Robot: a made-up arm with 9 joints.
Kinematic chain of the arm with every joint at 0, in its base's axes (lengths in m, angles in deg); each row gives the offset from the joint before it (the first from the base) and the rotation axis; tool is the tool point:
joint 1: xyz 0 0 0.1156 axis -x
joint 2: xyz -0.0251 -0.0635 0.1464 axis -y
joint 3: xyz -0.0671 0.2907 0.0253 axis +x
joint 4: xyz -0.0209 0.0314 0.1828 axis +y
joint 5: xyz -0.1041 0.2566 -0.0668 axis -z
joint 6: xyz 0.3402 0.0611 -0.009 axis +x
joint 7: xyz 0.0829 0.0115 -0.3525 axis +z
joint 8: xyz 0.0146 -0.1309 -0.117 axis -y
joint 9: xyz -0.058 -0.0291 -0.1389 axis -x
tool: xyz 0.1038 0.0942 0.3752
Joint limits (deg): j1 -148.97..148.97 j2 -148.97..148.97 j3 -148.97..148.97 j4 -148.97..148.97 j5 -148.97..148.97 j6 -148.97..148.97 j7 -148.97..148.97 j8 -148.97..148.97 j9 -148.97..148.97
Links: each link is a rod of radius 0.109 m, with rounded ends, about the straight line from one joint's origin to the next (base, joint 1, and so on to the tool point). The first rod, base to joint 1, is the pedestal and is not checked.
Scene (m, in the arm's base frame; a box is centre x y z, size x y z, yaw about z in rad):
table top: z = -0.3
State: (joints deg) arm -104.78 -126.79 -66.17 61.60 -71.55 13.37 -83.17 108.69 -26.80
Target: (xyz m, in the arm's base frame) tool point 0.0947 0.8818 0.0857
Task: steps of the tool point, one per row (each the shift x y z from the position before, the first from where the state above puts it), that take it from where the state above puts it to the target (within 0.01 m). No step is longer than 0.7 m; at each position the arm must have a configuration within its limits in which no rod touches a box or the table.
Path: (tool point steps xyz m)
1: 0.2128 0.3693 0.5003
2: 0.1358 0.6295 0.1851
3: 0.0019 0.6219 -0.2084
4: -0.1424 0.3626 -0.4761
5: -0.2444 0.0058 -0.4901

